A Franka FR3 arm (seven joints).
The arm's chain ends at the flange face. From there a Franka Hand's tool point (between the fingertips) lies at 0.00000 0.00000 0.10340 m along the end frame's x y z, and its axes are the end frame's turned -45 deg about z.
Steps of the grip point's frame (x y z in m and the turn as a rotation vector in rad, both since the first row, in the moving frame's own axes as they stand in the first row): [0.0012, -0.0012, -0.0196, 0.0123, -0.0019, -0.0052]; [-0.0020, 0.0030, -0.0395, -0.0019, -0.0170, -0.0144]
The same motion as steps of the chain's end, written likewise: [0.0010, -0.0009, -0.0196, 0.0074, -0.0100, -0.0052]; [0.0018, 0.0021, -0.0395, -0.0134, -0.0107, -0.0144]
